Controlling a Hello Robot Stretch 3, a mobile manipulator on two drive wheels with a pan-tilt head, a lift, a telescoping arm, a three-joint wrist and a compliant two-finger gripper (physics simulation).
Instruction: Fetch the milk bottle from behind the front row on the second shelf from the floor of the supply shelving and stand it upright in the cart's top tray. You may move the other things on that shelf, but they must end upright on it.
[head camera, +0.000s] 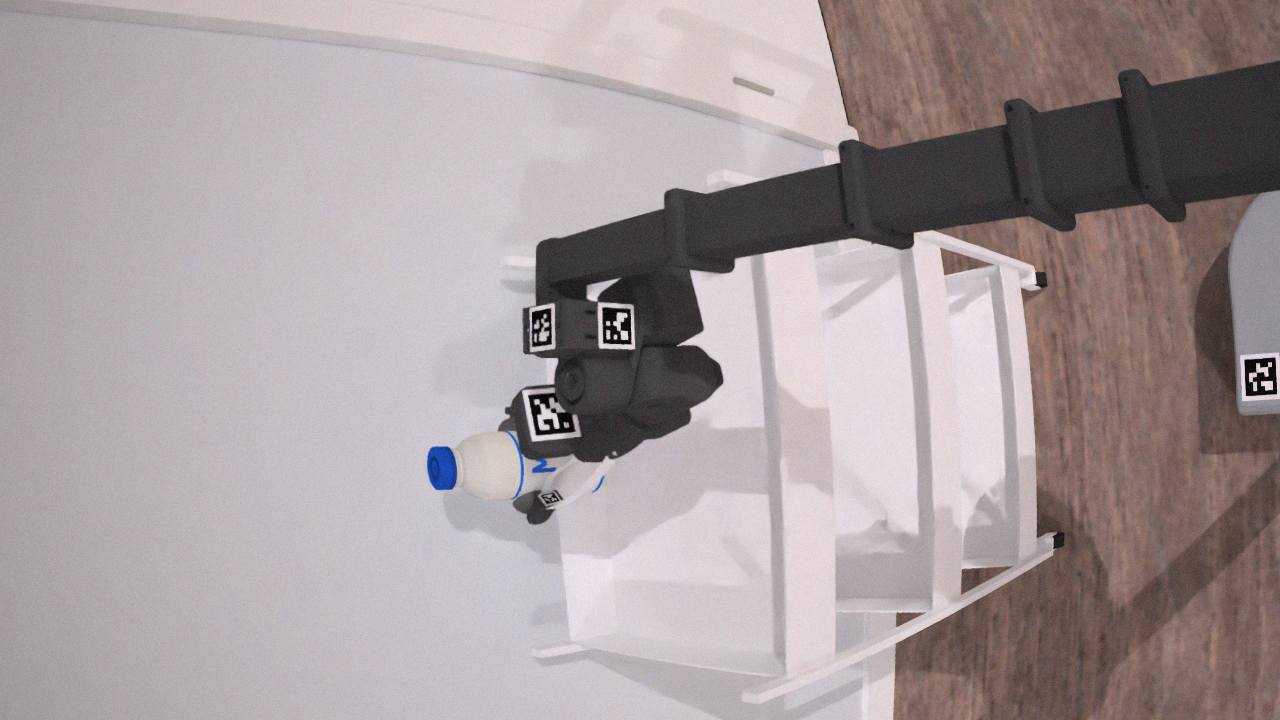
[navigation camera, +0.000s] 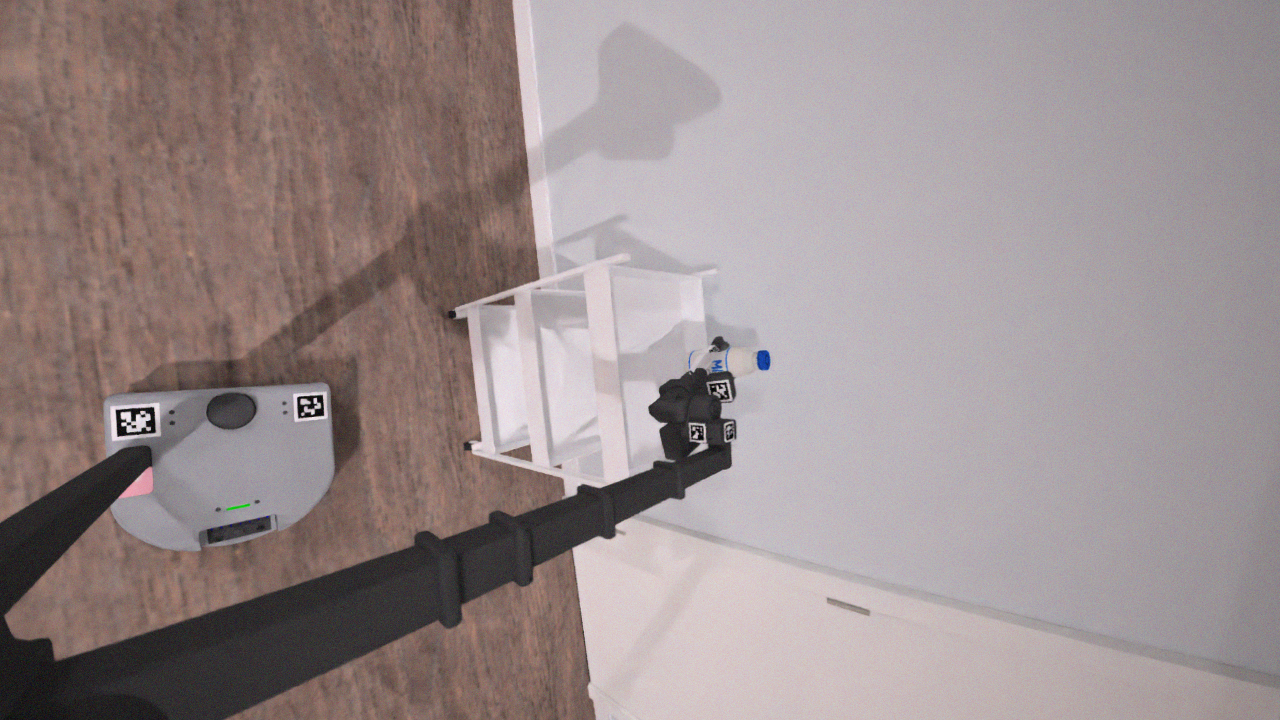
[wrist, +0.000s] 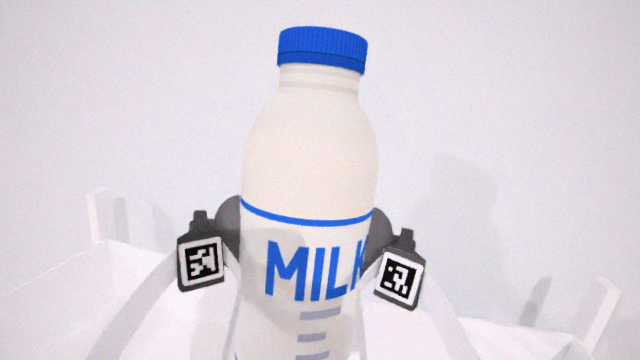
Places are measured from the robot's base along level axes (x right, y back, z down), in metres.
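Pixels of known places: gripper, fingertip midpoint: (navigation camera: 726, 360) (wrist: 304, 225); robot's base, link origin: (navigation camera: 231, 408).
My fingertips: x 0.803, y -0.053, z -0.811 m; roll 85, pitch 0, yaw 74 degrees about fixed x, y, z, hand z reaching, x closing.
Note:
Ahead of a thing's pixels: the offset from my fingertips to its middle. "spot": to the spot under its first point.
The milk bottle @[dx -0.020, dy +0.006, dz -0.009 m] (head camera: 490, 465) (navigation camera: 742, 360) (wrist: 310, 160), white with a blue cap and blue lettering, is about upright, with a slight lean in the wrist view. My gripper (head camera: 529, 465) (navigation camera: 713, 361) (wrist: 304, 225) is shut on its middle, one dark fingertip on each side. The bottle shows over the back part of the white cart's top tray (head camera: 802, 555) (navigation camera: 604, 340) (wrist: 50, 300). Its base is cut off in the wrist view and partly covered by the fingers in the head view, so I cannot tell whether it touches the tray floor. The supply shelving does not show.
The cart's lower trays @[spot: dx -0.232, dy -0.003, dz +0.414 m] (head camera: 930, 447) (navigation camera: 537, 376) are below. Cart corner posts (wrist: 95, 215) (wrist: 600, 310) rise on both sides of the bottle. A pale wall (head camera: 223, 268) stands behind. A white cabinet-like panel (head camera: 716, 44) (navigation camera: 716, 608) is beside the cart, near my extended arm (head camera: 760, 214).

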